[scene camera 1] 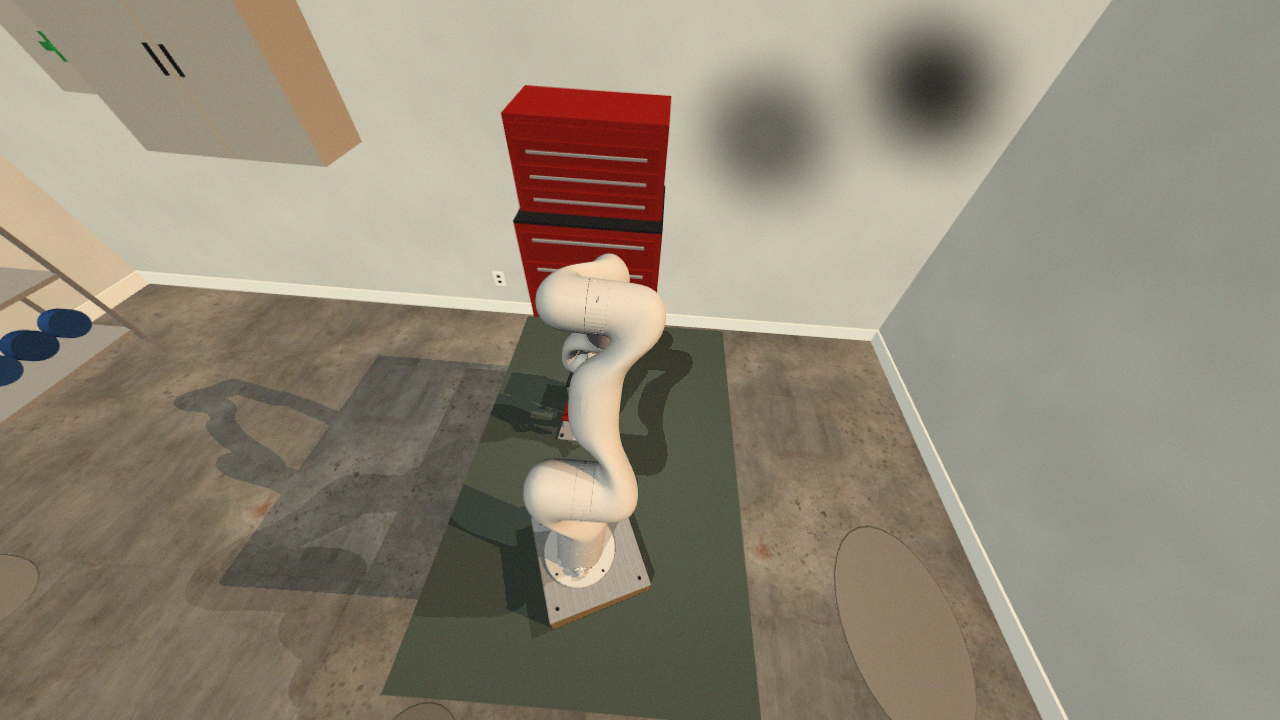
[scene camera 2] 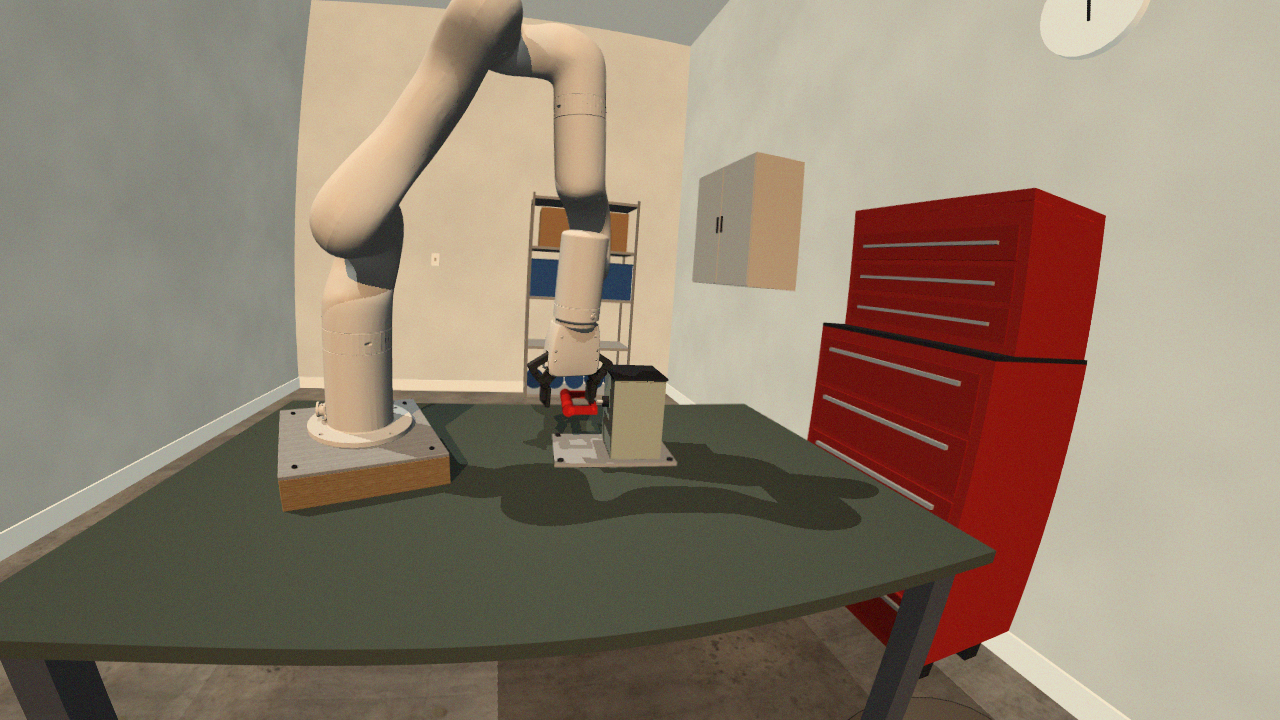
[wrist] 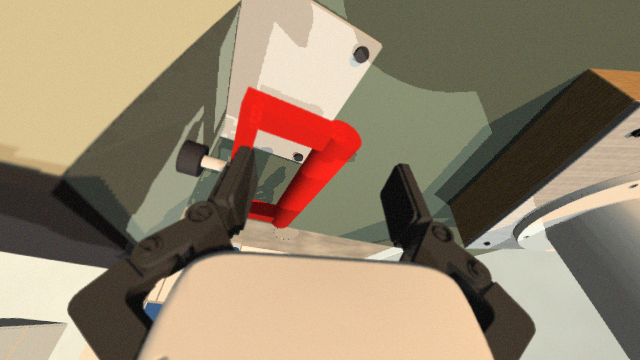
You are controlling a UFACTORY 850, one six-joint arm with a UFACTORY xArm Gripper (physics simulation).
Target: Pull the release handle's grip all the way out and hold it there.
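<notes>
The release handle's red, frame-shaped grip [scene camera 1: 564, 414] [scene camera 2: 581, 410] [wrist: 315, 172] stands out from the side of a tan housing [scene camera 2: 637, 416] [wrist: 100, 50] with a black top. A short pale rod [wrist: 214, 163] shows between the grip and a dark collar [wrist: 192, 158] on the housing. My gripper [scene camera 2: 570, 402] [wrist: 323, 171] is open and empty, pointing down at the grip. In the wrist view one finger overlaps the grip's housing-side bar and the other is beyond its outer bar. Finger depth relative to the bars is unclear; the arm hides most of this in scene camera 1.
The housing stands on a pale base plate [scene camera 2: 572, 454] [wrist: 330, 65] with dark bolts, on the green table [scene camera 2: 501, 582]. My arm's wood-sided mounting block [scene camera 2: 362, 483] [wrist: 530, 160] is across from the grip. A red tool cabinet [scene camera 1: 590, 170] [scene camera 2: 930, 385] stands behind the table.
</notes>
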